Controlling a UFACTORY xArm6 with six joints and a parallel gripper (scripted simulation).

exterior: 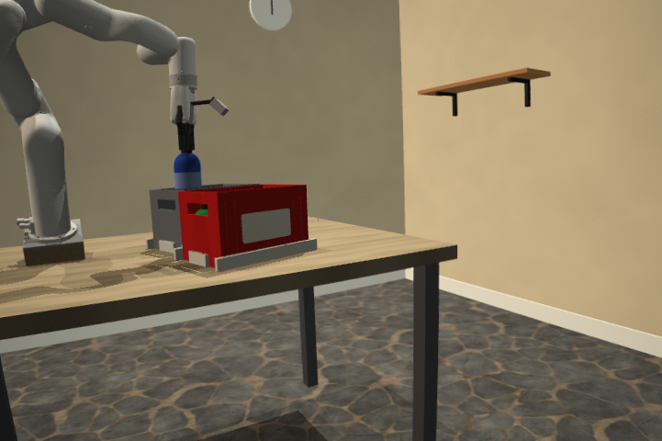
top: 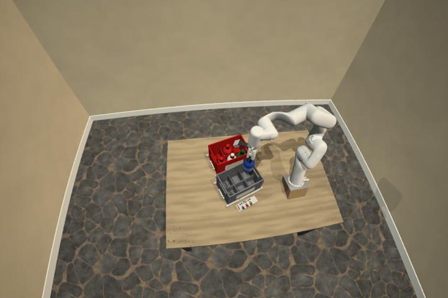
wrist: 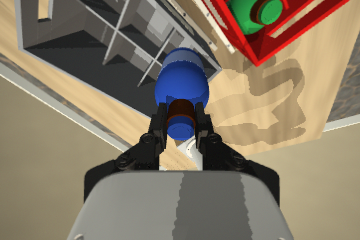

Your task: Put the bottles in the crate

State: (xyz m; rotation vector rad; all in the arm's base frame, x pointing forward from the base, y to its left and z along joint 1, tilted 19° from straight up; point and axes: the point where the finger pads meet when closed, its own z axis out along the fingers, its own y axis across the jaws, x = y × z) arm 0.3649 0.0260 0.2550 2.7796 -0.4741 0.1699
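Now: the blue bottle 7 cm below my hand. Also, from my hand: green-label bottle 21 cm below, 14 cm to the right, 3 cm ahead; white-label bottle 21 cm below, 11 cm to the right, 11 cm ahead; grey crate 22 cm below, 8 cm to the left, 5 cm ahead.
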